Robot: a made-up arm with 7 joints. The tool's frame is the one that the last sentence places.
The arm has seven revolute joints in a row. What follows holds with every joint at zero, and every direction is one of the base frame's.
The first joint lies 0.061 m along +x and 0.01 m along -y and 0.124 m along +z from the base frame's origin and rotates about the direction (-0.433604, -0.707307, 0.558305), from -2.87 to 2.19 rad.
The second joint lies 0.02 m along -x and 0.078 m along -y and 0.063 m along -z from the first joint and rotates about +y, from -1 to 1.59 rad.
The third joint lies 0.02 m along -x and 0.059 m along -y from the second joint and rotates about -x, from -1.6 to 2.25 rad.
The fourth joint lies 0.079 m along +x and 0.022 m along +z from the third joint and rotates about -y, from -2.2 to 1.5 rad.
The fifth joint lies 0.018 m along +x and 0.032 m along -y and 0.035 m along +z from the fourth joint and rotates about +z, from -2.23 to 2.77 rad.
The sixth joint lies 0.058 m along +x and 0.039 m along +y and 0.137 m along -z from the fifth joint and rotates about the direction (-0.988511, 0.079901, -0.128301), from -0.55 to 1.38 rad.
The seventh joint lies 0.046 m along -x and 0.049 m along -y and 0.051 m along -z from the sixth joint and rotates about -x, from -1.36 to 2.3 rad.
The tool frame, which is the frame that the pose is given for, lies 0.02 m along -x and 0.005 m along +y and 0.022 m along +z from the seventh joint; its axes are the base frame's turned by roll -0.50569, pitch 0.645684 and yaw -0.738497 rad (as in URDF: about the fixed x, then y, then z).
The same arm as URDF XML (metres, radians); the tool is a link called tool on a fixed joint. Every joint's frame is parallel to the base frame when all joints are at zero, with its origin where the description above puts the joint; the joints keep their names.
<robot name="arm">
  <link name="base_link"/>
  <link name="link1"/>
  <link name="link2"/>
  <link name="link3"/>
  <link name="link4"/>
  <link name="link5"/>
  <link name="link6"/>
  <link name="link7"/>
  <link name="tool"/>
  <joint name="joint 1" type="revolute">
    <parent link="base_link"/>
    <child link="link1"/>
    <origin xyz="0.061 -0.01 0.124"/>
    <axis xyz="-0.433604 -0.707307 0.558305"/>
    <limit lower="-2.87" upper="2.19"/>
  </joint>
  <joint name="joint 2" type="revolute">
    <parent link="link1"/>
    <child link="link2"/>
    <origin xyz="-0.02 -0.078 -0.063"/>
    <axis xyz="0 1 0"/>
    <limit lower="-1" upper="1.59"/>
  </joint>
  <joint name="joint 3" type="revolute">
    <parent link="link2"/>
    <child link="link3"/>
    <origin xyz="-0.02 -0.059 0"/>
    <axis xyz="-1 0 0"/>
    <limit lower="-1.6" upper="2.25"/>
  </joint>
  <joint name="joint 4" type="revolute">
    <parent link="link3"/>
    <child link="link4"/>
    <origin xyz="0.079 0 0.022"/>
    <axis xyz="0 -1 0"/>
    <limit lower="-2.2" upper="1.5"/>
  </joint>
  <joint name="joint 5" type="revolute">
    <parent link="link4"/>
    <child link="link5"/>
    <origin xyz="0.018 -0.032 0.035"/>
    <axis xyz="0 0 1"/>
    <limit lower="-2.23" upper="2.77"/>
  </joint>
  <joint name="joint 6" type="revolute">
    <parent link="link5"/>
    <child link="link6"/>
    <origin xyz="0.058 0.039 -0.137"/>
    <axis xyz="-0.988511 0.079901 -0.128301"/>
    <limit lower="-0.55" upper="1.38"/>
  </joint>
  <joint name="joint 7" type="revolute">
    <parent link="link6"/>
    <child link="link7"/>
    <origin xyz="-0.046 -0.049 -0.051"/>
    <axis xyz="-1 0 0"/>
    <limit lower="-1.36" upper="2.3"/>
  </joint>
  <joint name="tool_joint" type="fixed">
    <parent link="link7"/>
    <child link="tool"/>
    <origin xyz="-0.02 0.005 0.022" rpy="-0.5057 0.6457 -0.7385"/>
  </joint>
</robot>

